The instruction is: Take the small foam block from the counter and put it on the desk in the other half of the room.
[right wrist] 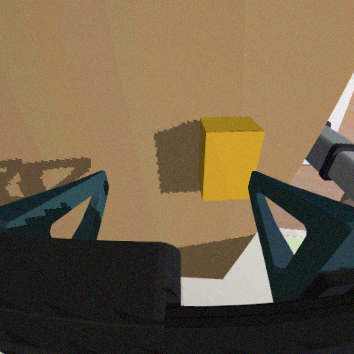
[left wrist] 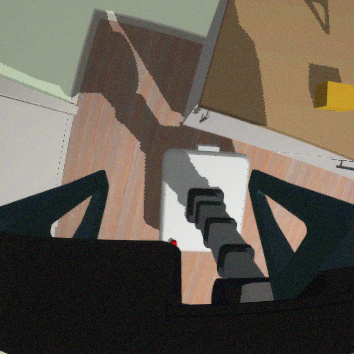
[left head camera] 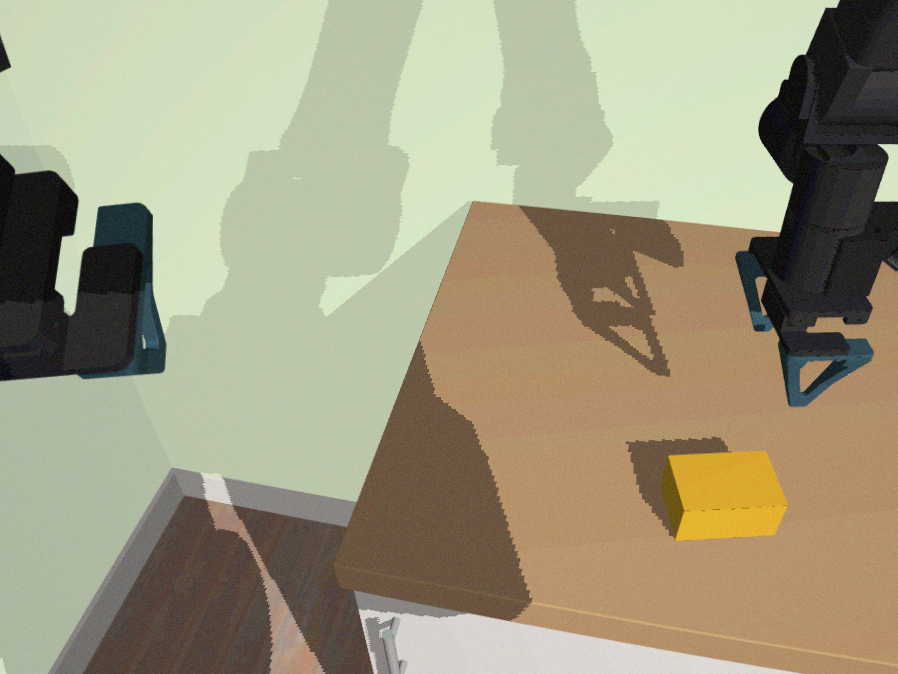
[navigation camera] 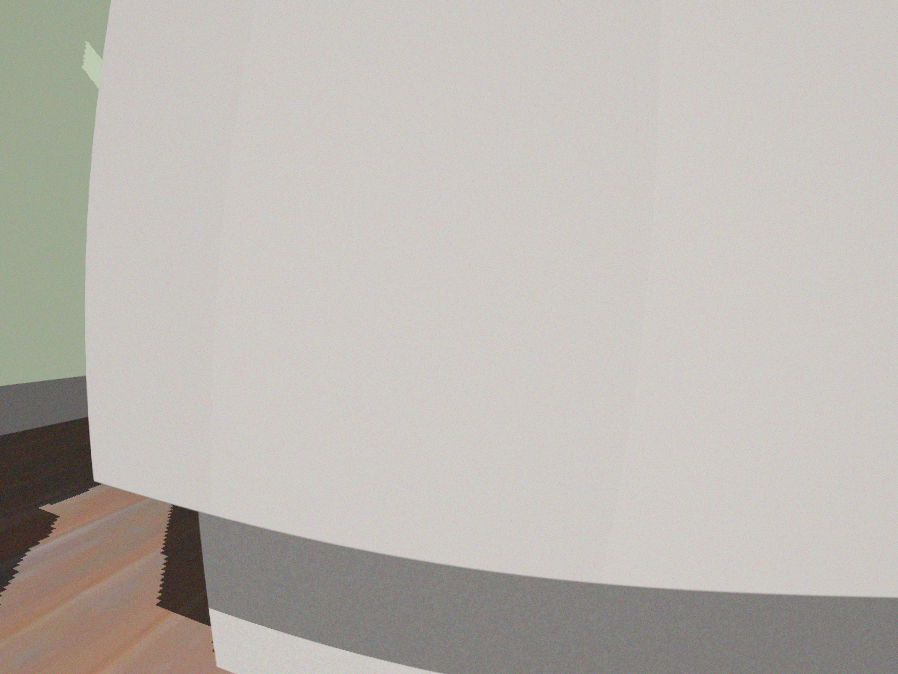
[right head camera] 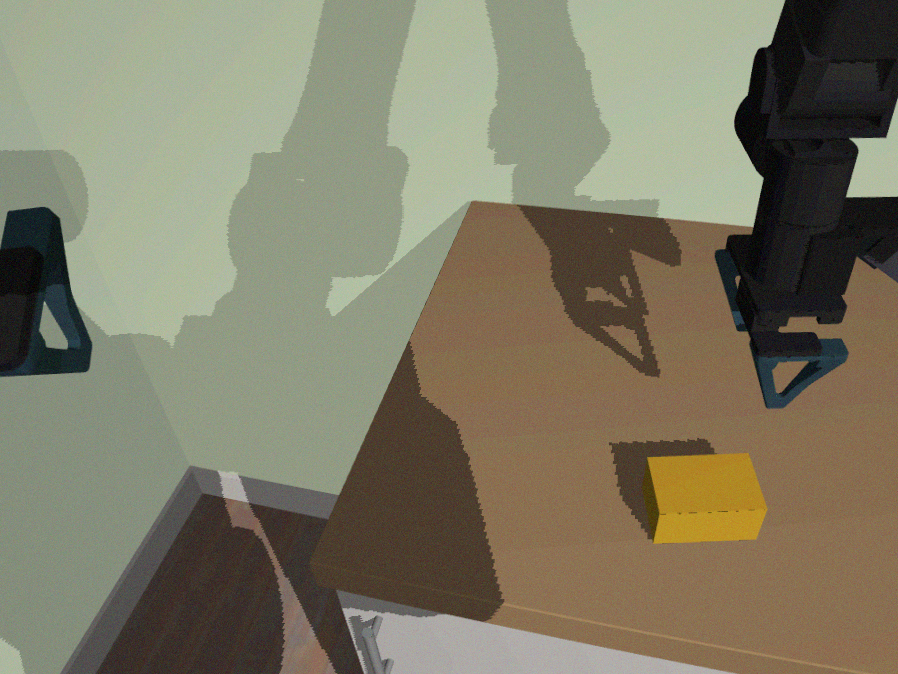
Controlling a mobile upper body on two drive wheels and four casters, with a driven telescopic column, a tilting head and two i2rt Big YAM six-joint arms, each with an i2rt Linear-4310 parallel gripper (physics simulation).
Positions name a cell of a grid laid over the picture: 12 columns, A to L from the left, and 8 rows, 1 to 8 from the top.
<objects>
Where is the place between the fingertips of my right gripper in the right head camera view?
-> At K5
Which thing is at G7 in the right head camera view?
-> A counter.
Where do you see a counter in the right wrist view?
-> E3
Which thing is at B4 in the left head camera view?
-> My left gripper.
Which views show my right gripper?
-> The right wrist view, the left head camera view and the right head camera view only.
</objects>
